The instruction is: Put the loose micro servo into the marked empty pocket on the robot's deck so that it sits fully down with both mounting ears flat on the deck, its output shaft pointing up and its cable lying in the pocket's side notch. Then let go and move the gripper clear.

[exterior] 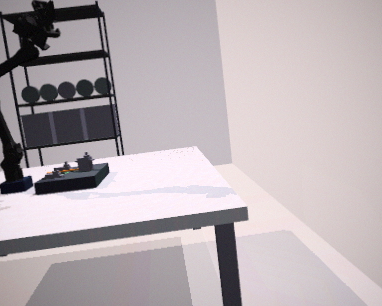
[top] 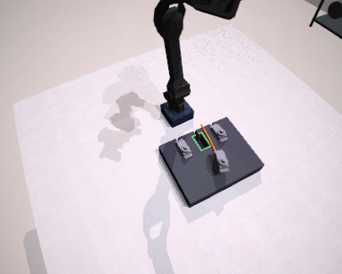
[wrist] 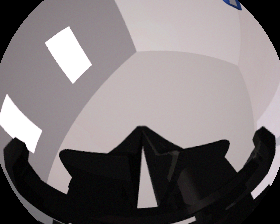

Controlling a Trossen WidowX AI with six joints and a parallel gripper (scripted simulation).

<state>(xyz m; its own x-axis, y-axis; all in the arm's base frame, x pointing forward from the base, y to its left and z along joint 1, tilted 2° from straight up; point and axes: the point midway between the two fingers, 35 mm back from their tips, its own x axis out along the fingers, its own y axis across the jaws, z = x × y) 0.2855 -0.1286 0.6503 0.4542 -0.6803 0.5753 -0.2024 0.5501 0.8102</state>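
My gripper tip is 1 cm short of the dark deck, 11 cm to the right of it and 70 cm above it.
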